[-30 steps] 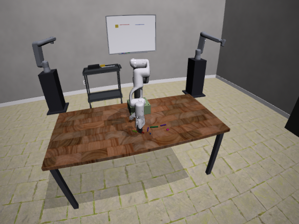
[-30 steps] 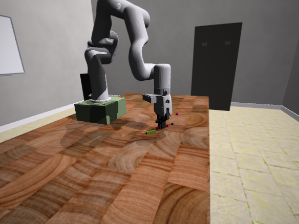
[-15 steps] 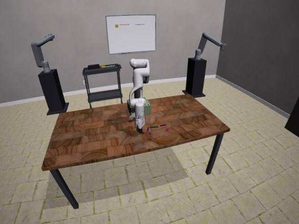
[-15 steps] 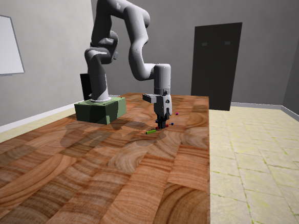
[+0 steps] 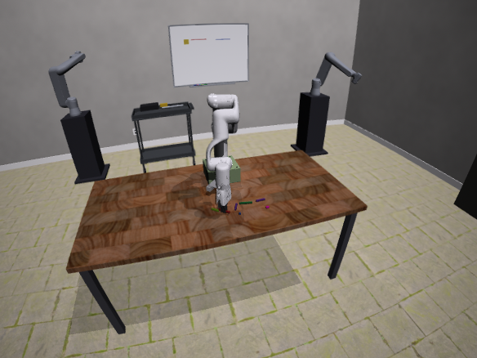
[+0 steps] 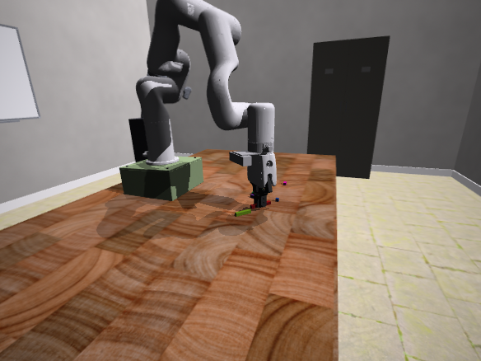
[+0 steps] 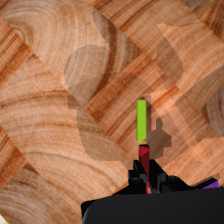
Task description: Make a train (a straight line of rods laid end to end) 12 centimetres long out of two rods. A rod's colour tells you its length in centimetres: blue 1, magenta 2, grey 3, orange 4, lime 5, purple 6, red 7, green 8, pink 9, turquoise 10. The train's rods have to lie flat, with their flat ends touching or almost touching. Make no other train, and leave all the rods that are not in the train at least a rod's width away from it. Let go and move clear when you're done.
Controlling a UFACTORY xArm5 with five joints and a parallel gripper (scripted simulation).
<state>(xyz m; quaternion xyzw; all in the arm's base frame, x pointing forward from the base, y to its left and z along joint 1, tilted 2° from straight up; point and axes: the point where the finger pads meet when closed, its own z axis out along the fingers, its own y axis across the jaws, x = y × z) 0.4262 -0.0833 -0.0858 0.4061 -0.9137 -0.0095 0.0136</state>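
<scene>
The red rod lies 20 mm below my hand. The rest, counted from my hand: green rod: 150 mm to the left, 50 mm behind, 30 mm below; then small blue rod: 90 mm to the left, 40 mm ahead, 30 mm below; then lime rod: 50 mm to the right, 40 mm behind, 30 mm below.
</scene>
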